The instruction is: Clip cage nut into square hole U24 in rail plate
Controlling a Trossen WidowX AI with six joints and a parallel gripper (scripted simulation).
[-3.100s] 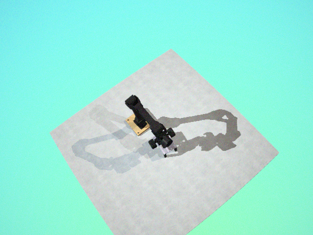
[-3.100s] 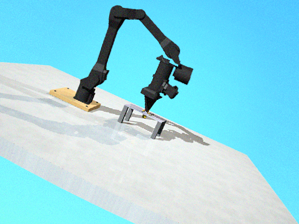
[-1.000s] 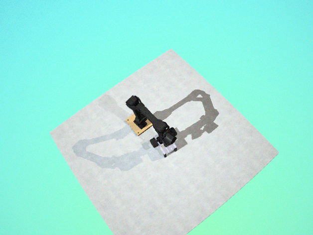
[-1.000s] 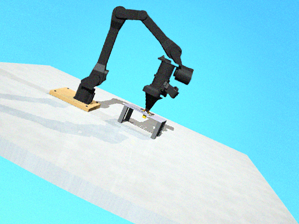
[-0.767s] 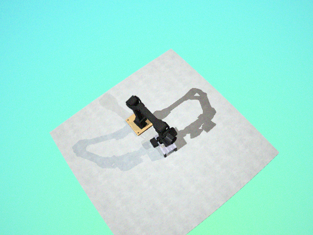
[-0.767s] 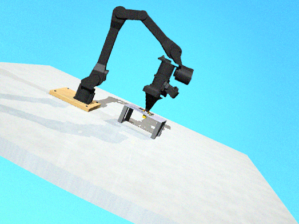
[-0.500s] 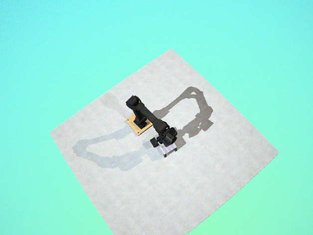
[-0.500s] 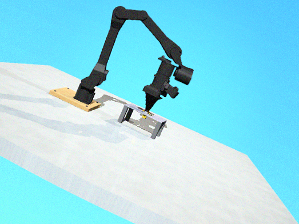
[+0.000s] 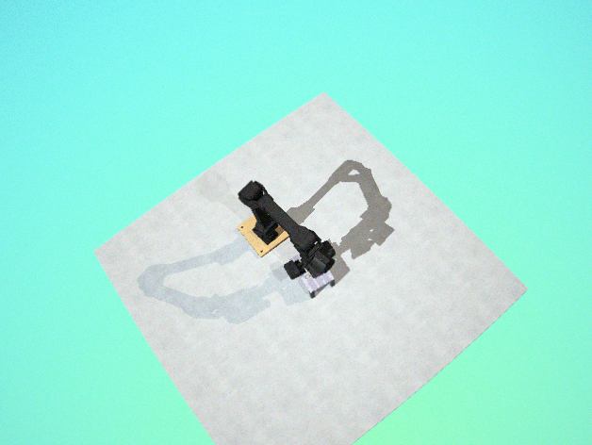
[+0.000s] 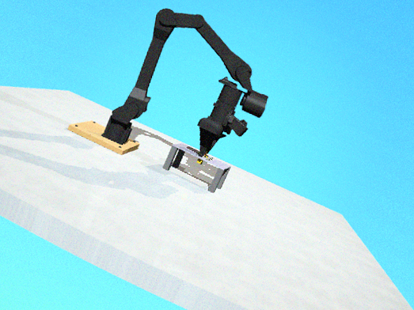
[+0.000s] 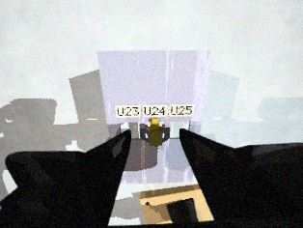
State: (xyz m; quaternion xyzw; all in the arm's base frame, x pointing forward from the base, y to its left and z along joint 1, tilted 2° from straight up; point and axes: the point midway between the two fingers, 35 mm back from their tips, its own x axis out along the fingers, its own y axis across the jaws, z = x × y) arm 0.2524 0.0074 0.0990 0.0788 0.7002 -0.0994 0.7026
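My gripper tip is now 1 cm above the cage nut.
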